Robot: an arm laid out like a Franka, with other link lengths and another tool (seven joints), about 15 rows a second.
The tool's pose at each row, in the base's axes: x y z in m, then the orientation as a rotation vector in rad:
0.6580 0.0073 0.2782 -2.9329 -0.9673 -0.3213
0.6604 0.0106 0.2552 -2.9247 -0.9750 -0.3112
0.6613 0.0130 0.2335 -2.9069 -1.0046 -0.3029
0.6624 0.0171 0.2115 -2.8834 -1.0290 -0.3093
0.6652 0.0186 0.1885 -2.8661 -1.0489 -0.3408
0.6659 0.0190 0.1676 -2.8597 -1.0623 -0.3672
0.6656 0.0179 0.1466 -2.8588 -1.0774 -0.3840
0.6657 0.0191 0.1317 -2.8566 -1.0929 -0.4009
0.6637 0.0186 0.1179 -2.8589 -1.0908 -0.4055
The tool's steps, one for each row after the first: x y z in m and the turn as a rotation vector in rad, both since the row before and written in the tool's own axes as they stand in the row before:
-0.0009 -0.0019 0.0233 0.0086 -0.0037 -0.0056
-0.0023 -0.0019 0.0216 0.0114 -0.0018 -0.0208
-0.0011 -0.0029 0.0222 0.0130 0.0093 -0.0187
-0.0018 0.0005 0.0231 0.0004 0.0219 -0.0160
-0.0041 -0.0001 0.0205 -0.0063 0.0156 -0.0103
-0.0061 0.0003 0.0201 -0.0085 0.0077 -0.0105
-0.0029 -0.0013 0.0146 -0.0076 0.0081 -0.0108
-0.0054 -0.0015 0.0128 -0.0031 0.0019 0.0014

